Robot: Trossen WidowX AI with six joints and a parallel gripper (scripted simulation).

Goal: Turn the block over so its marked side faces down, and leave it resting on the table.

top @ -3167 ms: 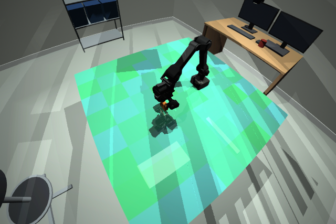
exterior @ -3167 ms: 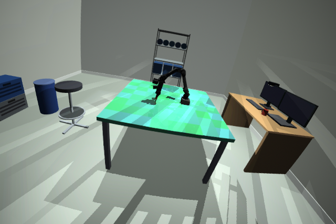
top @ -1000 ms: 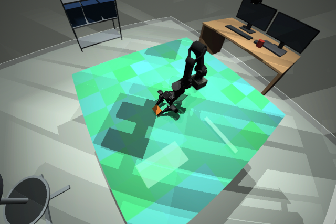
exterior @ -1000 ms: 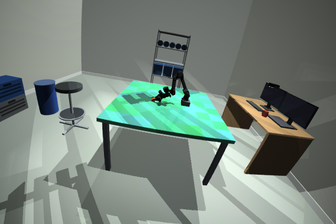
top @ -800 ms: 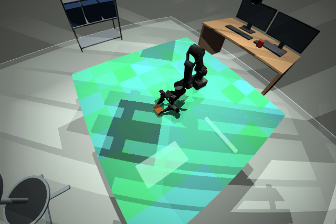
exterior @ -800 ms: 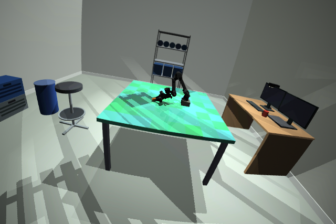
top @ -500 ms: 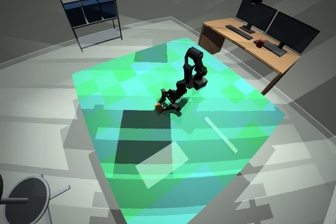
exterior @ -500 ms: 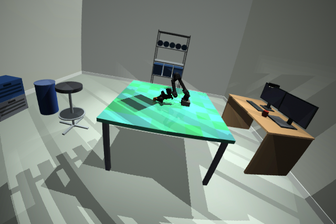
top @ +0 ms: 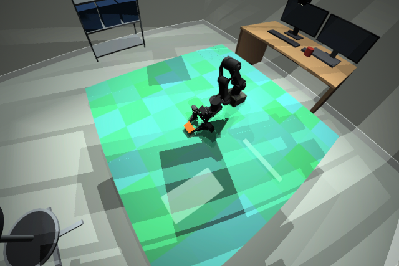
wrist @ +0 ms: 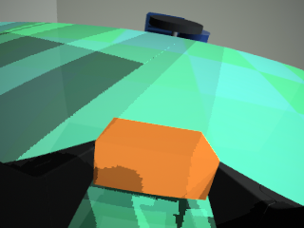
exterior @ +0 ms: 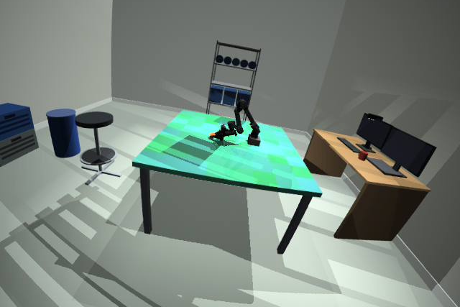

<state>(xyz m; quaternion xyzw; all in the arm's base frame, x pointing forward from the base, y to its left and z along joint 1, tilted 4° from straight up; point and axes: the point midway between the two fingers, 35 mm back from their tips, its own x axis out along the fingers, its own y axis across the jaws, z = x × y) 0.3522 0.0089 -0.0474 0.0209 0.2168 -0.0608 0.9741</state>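
The orange block is 10 mm below my gripper tip.
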